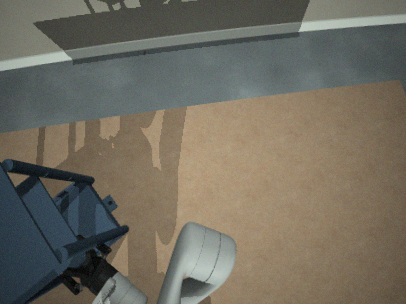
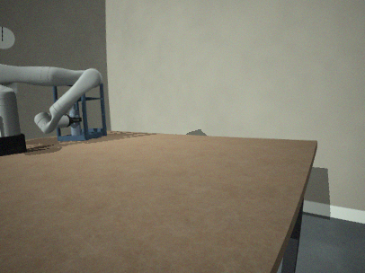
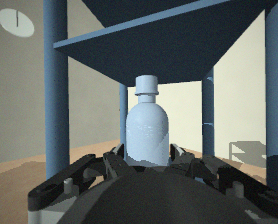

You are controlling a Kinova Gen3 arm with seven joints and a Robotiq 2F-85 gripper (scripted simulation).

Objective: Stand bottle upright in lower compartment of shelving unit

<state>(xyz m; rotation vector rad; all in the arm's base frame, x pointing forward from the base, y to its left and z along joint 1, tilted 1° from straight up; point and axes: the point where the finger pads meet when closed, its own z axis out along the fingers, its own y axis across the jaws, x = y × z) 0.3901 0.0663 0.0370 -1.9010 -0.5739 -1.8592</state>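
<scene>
Now: the pale blue bottle 30 mm above my hand. Also, from my hand: shelving unit: 60 mm ahead, 60 mm above, 20 mm to the left.
</scene>
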